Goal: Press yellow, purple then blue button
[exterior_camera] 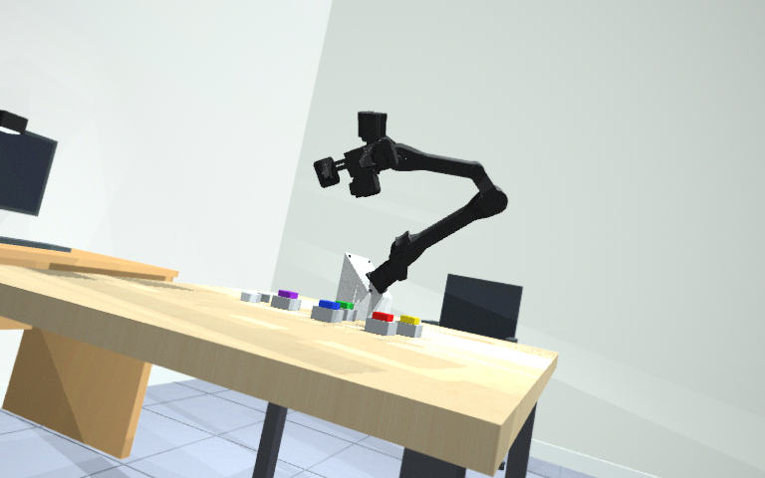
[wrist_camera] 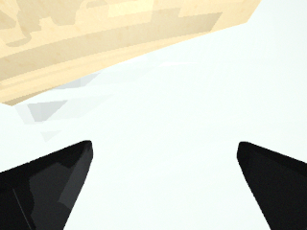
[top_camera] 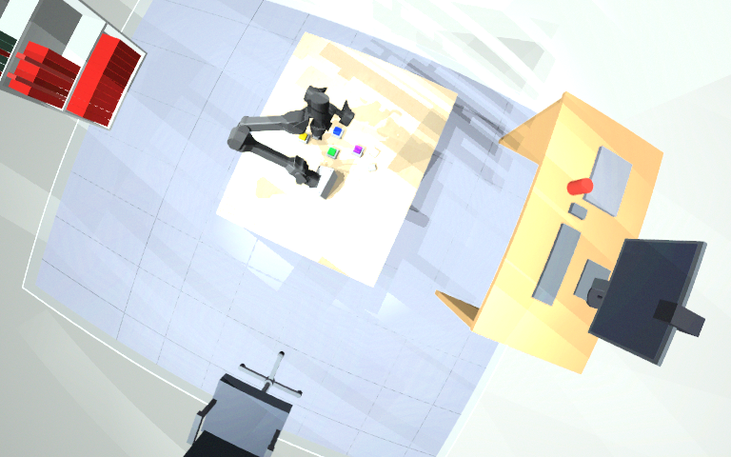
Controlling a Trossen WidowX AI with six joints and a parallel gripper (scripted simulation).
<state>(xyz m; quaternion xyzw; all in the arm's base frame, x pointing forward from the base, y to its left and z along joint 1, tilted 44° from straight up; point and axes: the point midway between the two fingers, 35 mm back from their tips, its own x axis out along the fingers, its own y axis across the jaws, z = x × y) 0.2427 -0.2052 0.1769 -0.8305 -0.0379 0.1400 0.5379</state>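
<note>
My gripper tip is 11 cm past the yellow button, 17 cm to the right of it and 27 cm above it. Round my gripper tip: red button 2 cm behind, 14 cm to the left, 27 cm below; then purple button 10 cm behind, 11 cm to the right, 27 cm below; then blue button 4 cm behind, 2 cm to the left, 27 cm below.
</note>
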